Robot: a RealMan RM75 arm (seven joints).
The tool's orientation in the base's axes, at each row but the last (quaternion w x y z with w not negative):
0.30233 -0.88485 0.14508 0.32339
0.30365 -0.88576 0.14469 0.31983
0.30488 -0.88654 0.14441 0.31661
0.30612 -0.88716 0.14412 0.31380
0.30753 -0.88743 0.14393 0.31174
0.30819 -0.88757 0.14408 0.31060
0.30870 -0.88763 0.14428 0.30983
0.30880 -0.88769 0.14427 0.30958
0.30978 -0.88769 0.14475 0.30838
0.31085 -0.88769 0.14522 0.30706
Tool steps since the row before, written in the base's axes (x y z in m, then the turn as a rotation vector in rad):
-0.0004 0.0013 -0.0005 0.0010 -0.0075 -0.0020
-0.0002 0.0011 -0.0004 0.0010 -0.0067 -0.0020
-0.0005 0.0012 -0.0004 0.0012 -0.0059 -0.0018
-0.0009 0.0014 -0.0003 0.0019 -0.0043 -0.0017
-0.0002 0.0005 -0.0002 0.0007 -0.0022 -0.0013
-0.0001 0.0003 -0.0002 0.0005 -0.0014 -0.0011
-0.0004 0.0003 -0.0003 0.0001 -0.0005 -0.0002
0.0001 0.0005 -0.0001 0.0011 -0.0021 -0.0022
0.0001 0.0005 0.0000 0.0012 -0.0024 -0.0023
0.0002 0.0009 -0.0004 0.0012 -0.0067 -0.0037
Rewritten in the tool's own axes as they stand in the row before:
0.0000 -0.0006 0.0013 0.0025 0.0062 -0.0040
0.0000 -0.0006 0.0010 0.0025 0.0056 -0.0035
-0.0002 -0.0005 0.0012 0.0025 0.0048 -0.0032
-0.0006 -0.0005 0.0015 0.0028 0.0032 -0.0026
-0.0001 -0.0002 0.0005 0.0015 0.0020 -0.0009
0.0000 -0.0001 0.0004 0.0012 0.0014 -0.0004
-0.0001 0.0001 0.0006 0.0002 0.0004 -0.0002
0.0001 -0.0004 0.0003 0.0024 0.0021 -0.0005
0.0000 -0.0004 0.0003 0.0025 0.0024 -0.0007
0.0003 -0.0006 0.0007 0.0037 0.0063 -0.0026

